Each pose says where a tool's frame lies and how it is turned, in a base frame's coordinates. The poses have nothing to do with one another.
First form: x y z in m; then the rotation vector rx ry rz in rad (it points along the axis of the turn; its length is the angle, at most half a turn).
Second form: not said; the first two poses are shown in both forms.
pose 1, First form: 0.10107 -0.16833 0.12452 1.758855 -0.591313 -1.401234
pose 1, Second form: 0.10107 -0.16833 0.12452 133.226 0.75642 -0.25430 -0.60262
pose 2, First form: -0.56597 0.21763 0.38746 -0.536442 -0.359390 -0.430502
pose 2, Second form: -0.56597 0.21763 0.38746 44.465 -0.69124 -0.46310 -0.55473
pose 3, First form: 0.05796 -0.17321 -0.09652 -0.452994 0.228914 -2.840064
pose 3, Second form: 0.05796 -0.17321 -0.09652 165.302 -0.15701 0.07934 -0.98440
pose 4, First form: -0.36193 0.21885 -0.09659 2.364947 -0.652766 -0.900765
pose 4, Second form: -0.36193 0.21885 -0.09659 149.743 0.90489 -0.24977 -0.34466
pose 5, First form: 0.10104 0.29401 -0.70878 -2.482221 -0.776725 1.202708
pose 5, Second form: 0.10104 0.29401 -0.70878 164.182 -0.86624 -0.27106 0.41972
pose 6, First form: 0.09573 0.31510 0.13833 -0.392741 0.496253 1.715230
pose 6, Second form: 0.09573 0.31510 0.13833 104.751 -0.21482 0.27143 0.93818
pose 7, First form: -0.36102 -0.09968 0.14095 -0.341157 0.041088 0.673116
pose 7, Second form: -0.36102 -0.09968 0.14095 43.301 -0.45141 0.05437 0.89066
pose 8, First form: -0.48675 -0.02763 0.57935 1.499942 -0.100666 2.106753
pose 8, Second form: -0.48675 -0.02763 0.57935 148.288 0.57955 -0.03890 0.81401
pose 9, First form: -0.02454 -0.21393 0.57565 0.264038 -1.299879 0.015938
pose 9, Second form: -0.02454 -0.21393 0.57565 76.004 0.19905 -0.97992 0.01201
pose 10, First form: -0.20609 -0.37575 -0.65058 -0.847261 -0.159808 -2.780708
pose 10, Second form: -0.20609 -0.37575 -0.65058 166.806 -0.29102 -0.05489 -0.95514
